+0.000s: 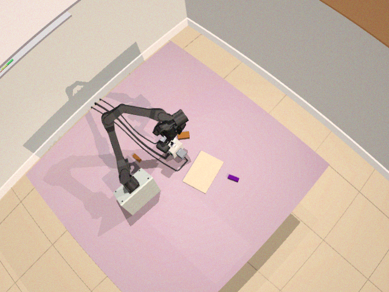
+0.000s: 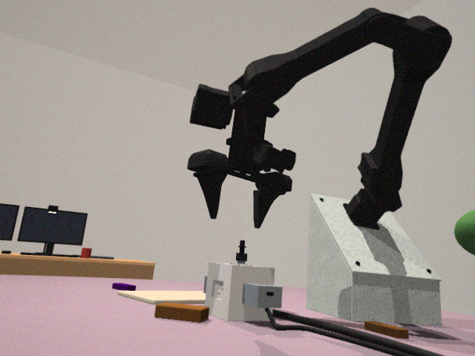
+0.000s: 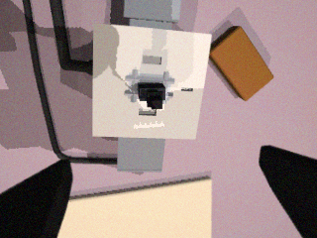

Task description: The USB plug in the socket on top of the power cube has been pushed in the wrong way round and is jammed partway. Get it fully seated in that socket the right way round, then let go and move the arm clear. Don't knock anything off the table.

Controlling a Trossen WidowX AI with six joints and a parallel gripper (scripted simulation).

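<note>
The black USB plug lies 1 cm behind my gripper tip, 2 cm to the left of it and 5 cm below it. Also, from my gripper tip: socket 1 cm behind, 2 cm to the left, 7 cm below; cream board 3 cm ahead, 19 cm to the right, 14 cm below; orange block 9 cm ahead, 5 cm to the left, 13 cm below.
</note>
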